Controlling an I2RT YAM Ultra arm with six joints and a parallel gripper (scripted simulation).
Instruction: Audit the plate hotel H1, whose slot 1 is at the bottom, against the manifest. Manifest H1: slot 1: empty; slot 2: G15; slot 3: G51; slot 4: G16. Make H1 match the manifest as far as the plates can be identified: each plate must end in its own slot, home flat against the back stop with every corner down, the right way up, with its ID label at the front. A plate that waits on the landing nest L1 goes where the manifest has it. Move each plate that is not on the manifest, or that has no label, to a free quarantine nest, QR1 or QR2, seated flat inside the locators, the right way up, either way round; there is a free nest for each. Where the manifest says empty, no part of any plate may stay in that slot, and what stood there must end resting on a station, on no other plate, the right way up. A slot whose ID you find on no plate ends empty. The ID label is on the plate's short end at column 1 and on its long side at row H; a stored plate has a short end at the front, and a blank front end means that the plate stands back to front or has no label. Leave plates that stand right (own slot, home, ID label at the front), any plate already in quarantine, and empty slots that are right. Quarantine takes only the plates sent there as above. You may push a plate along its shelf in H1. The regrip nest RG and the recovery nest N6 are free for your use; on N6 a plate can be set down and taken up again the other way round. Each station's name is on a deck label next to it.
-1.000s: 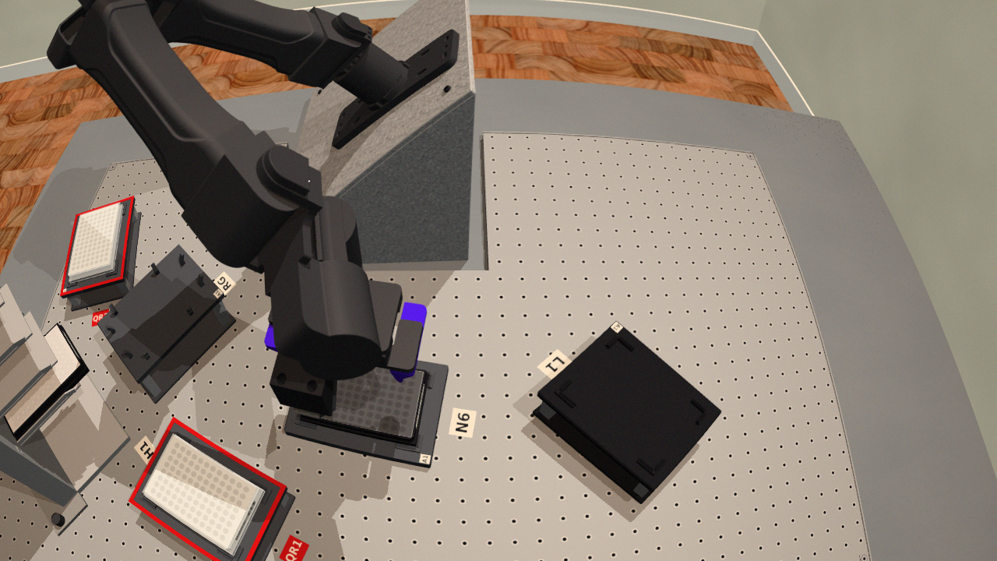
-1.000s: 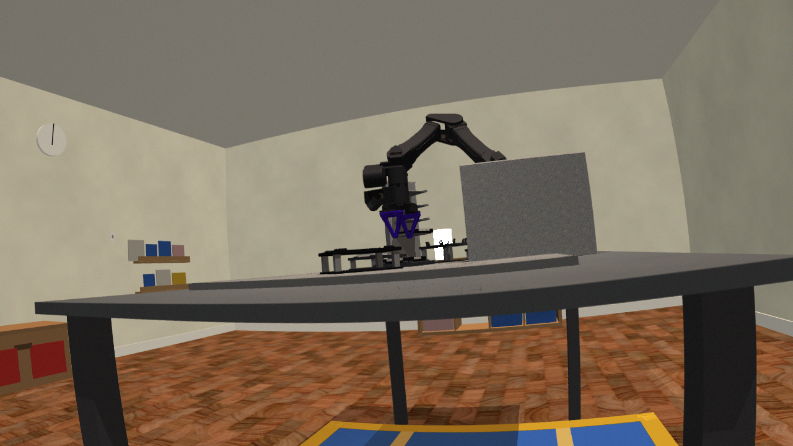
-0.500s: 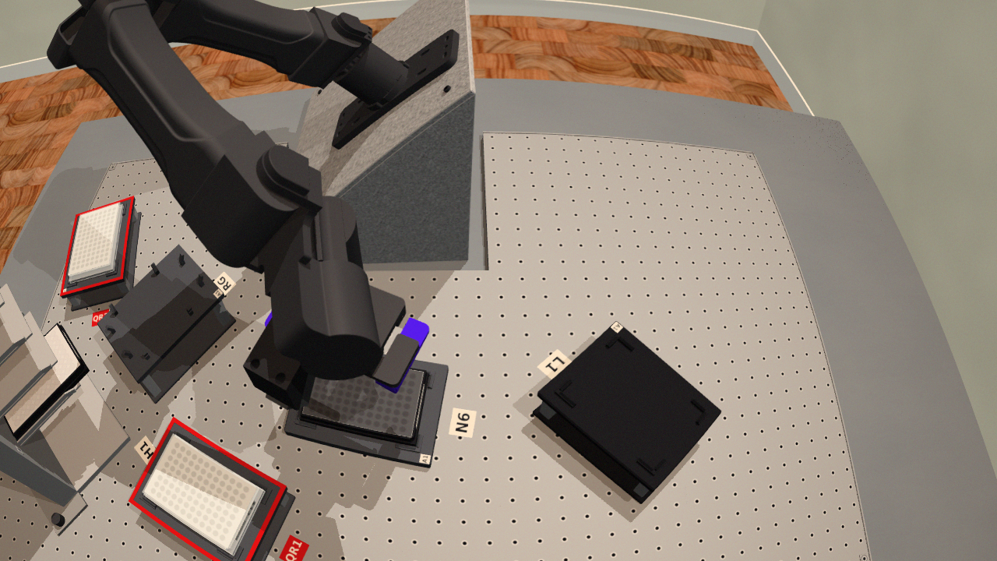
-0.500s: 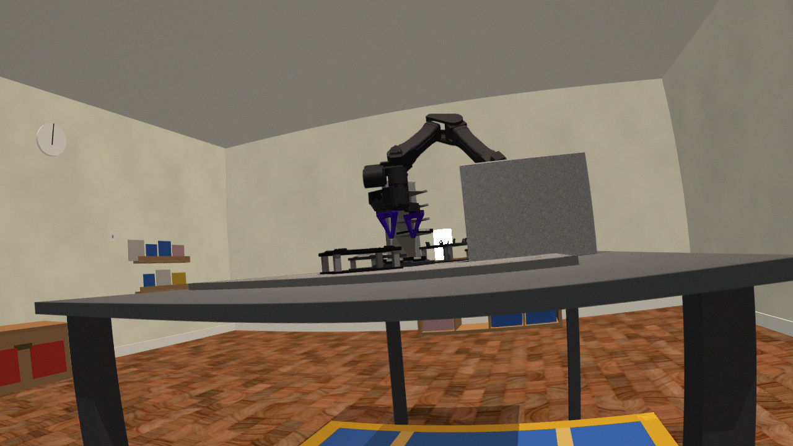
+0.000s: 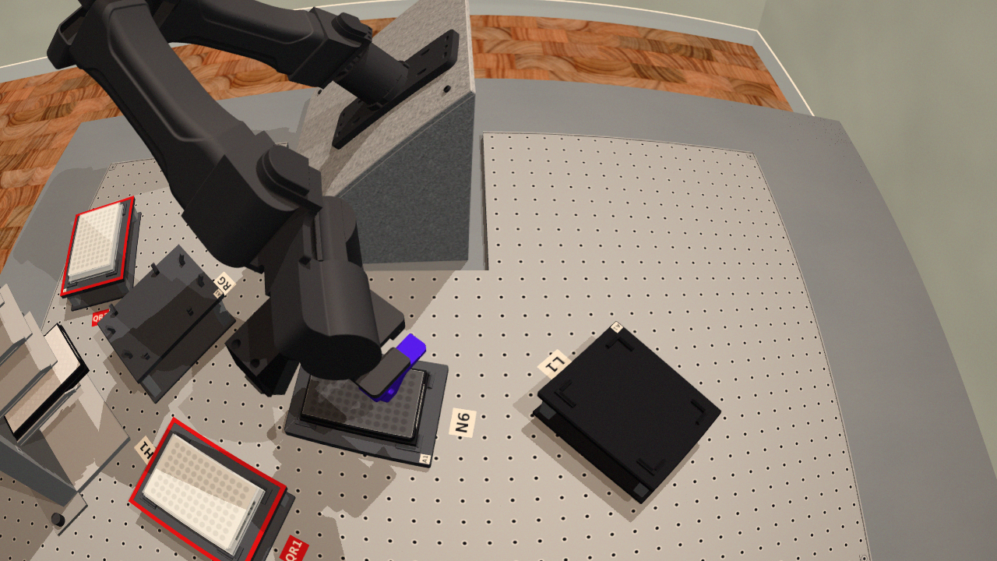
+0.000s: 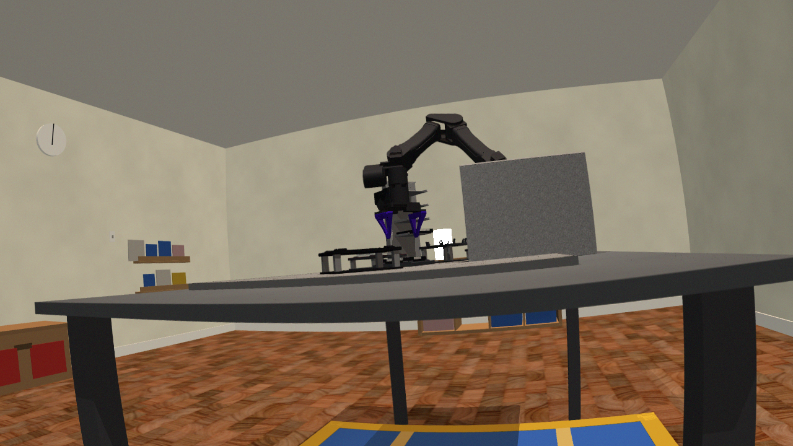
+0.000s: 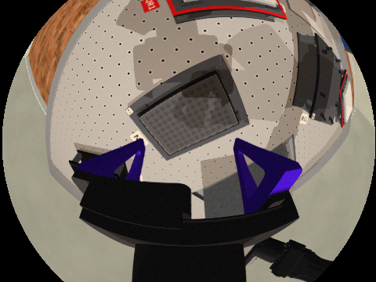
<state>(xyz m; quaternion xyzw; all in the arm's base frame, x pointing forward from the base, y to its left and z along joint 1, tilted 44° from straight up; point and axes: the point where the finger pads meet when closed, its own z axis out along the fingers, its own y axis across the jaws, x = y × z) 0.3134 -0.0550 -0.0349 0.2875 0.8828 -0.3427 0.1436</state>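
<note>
The recovery nest N6 is 80 mm below my hand. Also, from my hand: QR1 label (190 mm ahead, 70 mm to the right, 90 mm below); quarantine nest QR1 (150 mm ahead, 170 mm to the right, 50 mm below); N6 deck label (20 mm ahead, 100 mm to the left, 90 mm below).
</note>
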